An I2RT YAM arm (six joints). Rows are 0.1 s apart.
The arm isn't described. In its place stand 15 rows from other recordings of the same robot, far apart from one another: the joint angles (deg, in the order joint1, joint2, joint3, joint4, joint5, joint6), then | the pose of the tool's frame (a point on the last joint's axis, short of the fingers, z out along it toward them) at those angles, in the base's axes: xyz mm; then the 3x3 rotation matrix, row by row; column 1 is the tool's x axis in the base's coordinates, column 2 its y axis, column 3 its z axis.
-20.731, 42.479, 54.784, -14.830, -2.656, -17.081 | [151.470 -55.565 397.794], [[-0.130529 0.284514 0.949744], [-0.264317 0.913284 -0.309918], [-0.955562 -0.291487 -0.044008]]
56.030, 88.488, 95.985, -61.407, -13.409, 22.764 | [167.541 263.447 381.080], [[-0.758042 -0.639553 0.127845], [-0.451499 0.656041 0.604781], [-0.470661 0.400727 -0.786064]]
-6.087, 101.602, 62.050, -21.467, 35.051, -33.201 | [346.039 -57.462 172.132], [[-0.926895 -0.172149 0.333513], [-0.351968 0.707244 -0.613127], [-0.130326 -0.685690 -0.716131]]
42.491, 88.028, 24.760, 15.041, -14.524, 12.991 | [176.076 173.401 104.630], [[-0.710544 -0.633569 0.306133], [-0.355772 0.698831 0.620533], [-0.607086 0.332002 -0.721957]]
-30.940, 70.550, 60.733, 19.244, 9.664, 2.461 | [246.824 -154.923 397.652], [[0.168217 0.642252 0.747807], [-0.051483 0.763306 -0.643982], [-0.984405 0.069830 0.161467]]
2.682, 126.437, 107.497, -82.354, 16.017, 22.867 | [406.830 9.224 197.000], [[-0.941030 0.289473 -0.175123], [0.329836 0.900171 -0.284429], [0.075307 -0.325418 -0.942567]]
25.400, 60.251, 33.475, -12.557, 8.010, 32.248 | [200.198 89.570 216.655], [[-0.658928 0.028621 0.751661], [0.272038 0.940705 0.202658], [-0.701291 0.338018 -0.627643]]
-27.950, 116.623, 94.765, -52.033, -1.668, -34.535 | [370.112 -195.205 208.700], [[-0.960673 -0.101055 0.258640], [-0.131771 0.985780 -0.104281], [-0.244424 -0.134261 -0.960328]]
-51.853, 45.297, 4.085, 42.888, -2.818, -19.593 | [104.925 -130.757 188.067], [[-0.236201 0.717458 0.655334], [-0.241510 0.609909 -0.754774], [-0.941213 -0.336548 0.029212]]
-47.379, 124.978, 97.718, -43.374, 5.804, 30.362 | [304.027 -335.700 167.709], [[-0.169702 0.974170 0.148978], [0.927046 0.209089 -0.311235], [-0.334345 0.085292 -0.938583]]
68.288, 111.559, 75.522, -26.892, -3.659, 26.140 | [145.965 372.713 165.887], [[-0.708929 -0.696849 0.108724], [-0.591894 0.671671 0.445555], [-0.383512 0.251513 -0.888628]]
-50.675, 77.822, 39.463, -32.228, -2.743, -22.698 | [147.119 -176.896 163.235], [[-0.845666 0.472903 0.247411], [0.424076 0.876847 -0.226491], [-0.324050 -0.086615 -0.942067]]
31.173, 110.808, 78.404, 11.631, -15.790, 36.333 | [383.436 243.293 241.253], [[-0.668542 -0.396831 0.628949], [0.261880 0.665935 0.698534], [-0.696039 0.631709 -0.341283]]
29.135, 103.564, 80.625, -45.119, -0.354, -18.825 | [324.721 181.249 228.245], [[-0.609114 -0.724161 0.323375], [-0.708928 0.679950 0.187321], [-0.355529 -0.115150 -0.927545]]
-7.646, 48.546, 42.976, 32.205, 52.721, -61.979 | [174.941 -52.066 390.143], [[-0.484701 0.761269 0.430738], [-0.474422 0.184909 -0.860658], [-0.734840 -0.621513 0.271537]]
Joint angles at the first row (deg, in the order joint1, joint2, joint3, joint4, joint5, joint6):
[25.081, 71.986, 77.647, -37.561, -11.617, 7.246]
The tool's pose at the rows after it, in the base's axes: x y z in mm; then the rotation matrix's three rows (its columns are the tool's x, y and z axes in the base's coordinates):
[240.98 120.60 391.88], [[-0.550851 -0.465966 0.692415], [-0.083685 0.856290 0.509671], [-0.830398 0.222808 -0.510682]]
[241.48 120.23 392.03], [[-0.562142 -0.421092 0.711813], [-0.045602 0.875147 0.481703], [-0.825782 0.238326 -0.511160]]
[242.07 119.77 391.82], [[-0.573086 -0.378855 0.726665], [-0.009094 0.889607 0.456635], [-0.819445 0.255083 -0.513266]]
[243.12 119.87 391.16], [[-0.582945 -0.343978 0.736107], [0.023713 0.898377 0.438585], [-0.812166 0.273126 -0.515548]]
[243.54 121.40 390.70], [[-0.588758 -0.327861 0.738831], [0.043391 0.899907 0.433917], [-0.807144 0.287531 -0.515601]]
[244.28 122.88 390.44], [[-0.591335 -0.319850 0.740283], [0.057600 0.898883 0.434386], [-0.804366 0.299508 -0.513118]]
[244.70 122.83 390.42], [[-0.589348 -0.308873 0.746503], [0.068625 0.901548 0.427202], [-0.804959 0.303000 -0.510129]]
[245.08 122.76 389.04], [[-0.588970 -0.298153 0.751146], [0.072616 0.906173 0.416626], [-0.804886 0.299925 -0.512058]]
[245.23 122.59 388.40], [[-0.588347 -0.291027 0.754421], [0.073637 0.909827 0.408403], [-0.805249 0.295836 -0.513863]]
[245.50 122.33 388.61], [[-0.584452 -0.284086 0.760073], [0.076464 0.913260 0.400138], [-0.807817 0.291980 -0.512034]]
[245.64 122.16 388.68], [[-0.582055 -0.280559 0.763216], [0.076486 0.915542 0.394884], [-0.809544 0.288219 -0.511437]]
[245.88 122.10 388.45], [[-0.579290 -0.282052 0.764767], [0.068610 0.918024 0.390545], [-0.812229 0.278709 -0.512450]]
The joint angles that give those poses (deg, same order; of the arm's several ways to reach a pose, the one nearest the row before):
[25.343, 71.943, 77.603, -36.839, -9.454, 9.344]
[25.497, 71.941, 77.602, -36.686, -7.376, 11.683]
[25.584, 71.986, 77.604, -36.666, -5.627, 13.912]
[25.670, 72.161, 77.604, -36.578, -4.383, 15.944]
[26.000, 72.335, 77.603, -36.381, -3.791, 17.322]
[26.239, 72.532, 77.604, -36.010, -3.574, 18.283]
[26.261, 72.532, 77.515, -35.703, -3.027, 18.830]
[26.304, 72.532, 77.230, -35.528, -2.329, 19.048]
[26.326, 72.533, 77.122, -35.528, -1.804, 19.092]
[26.326, 72.531, 77.121, -35.397, -1.235, 19.135]
[26.327, 72.532, 77.121, -35.353, -0.885, 19.070]
[26.327, 72.575, 77.121, -35.375, -0.622, 18.568]

